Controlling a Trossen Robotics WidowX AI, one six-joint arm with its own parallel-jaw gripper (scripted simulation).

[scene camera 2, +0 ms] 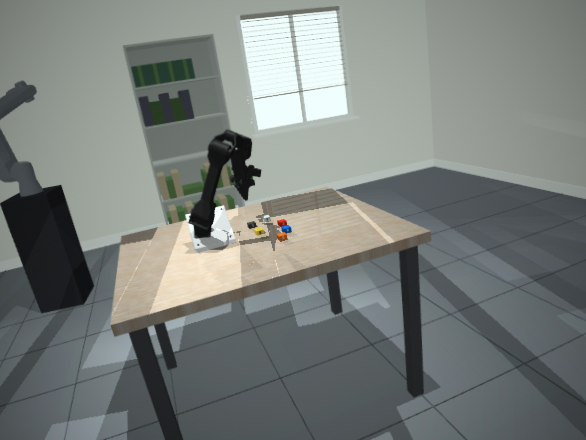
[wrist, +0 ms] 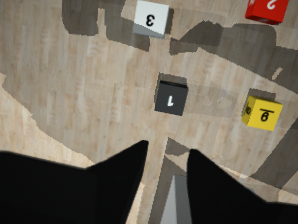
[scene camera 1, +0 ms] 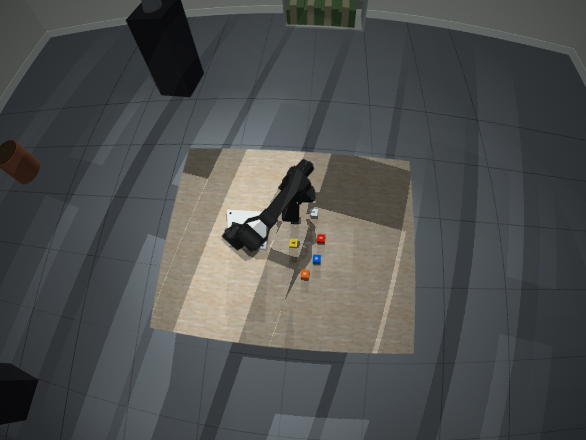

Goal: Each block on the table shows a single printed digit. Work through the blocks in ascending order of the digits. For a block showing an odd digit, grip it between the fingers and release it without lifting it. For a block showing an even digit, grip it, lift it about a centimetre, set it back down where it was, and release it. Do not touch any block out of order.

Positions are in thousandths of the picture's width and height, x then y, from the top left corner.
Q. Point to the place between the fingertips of my gripper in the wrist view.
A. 565,676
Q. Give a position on a black block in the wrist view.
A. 576,440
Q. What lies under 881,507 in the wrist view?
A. A yellow block.
